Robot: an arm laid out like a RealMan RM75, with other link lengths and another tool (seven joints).
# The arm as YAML. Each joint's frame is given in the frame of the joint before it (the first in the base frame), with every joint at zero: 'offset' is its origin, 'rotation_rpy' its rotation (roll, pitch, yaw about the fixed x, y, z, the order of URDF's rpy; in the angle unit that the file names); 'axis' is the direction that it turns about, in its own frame. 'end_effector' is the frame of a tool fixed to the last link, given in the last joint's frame.
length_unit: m
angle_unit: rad
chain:
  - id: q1
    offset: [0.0, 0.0, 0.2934]
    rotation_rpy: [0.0, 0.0, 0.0]
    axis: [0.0, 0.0, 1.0]
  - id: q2
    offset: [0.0, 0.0, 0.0]
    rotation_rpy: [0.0, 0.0, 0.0]
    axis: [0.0, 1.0, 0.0]
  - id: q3
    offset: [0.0, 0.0, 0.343]
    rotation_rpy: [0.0, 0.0, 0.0]
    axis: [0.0, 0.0, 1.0]
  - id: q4
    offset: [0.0, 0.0, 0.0]
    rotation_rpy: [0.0, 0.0, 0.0]
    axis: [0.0, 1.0, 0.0]
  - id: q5
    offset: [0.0, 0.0, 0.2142]
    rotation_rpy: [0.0, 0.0, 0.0]
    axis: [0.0, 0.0, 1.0]
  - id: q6
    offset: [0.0, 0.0, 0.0]
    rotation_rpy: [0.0, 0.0, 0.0]
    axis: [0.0, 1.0, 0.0]
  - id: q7
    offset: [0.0, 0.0, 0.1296]
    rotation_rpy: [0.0, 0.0, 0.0]
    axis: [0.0, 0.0, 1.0]
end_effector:
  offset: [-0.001, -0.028, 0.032]
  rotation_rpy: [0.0, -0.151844, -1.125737]
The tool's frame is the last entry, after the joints.
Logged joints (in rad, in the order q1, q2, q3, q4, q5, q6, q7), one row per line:
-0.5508, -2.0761, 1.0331, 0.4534, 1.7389, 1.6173, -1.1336
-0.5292, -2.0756, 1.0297, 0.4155, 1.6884, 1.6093, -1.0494
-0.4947, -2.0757, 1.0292, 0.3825, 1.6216, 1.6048, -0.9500
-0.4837, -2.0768, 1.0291, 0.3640, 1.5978, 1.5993, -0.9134
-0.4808, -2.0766, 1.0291, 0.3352, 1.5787, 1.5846, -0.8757
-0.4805, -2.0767, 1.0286, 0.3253, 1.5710, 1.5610, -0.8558
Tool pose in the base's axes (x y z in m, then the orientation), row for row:
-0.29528, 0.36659, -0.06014, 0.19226, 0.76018, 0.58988, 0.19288
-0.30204, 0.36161, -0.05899, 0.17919, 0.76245, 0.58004, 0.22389
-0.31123, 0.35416, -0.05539, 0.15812, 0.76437, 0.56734, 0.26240
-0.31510, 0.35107, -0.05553, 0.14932, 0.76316, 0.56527, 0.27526
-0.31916, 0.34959, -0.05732, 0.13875, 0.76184, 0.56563, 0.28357
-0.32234, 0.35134, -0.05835, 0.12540, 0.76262, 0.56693, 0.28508
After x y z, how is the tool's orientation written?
As a quaternion, w x y z.
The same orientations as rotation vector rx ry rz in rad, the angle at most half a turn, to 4 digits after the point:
2.1339, 1.6558, 0.5414
2.1555, 1.6398, 0.6329
2.1861, 1.6226, 0.7505
2.1934, 1.6246, 0.7911
2.2026, 1.6353, 0.8198
2.2216, 1.6515, 0.8305

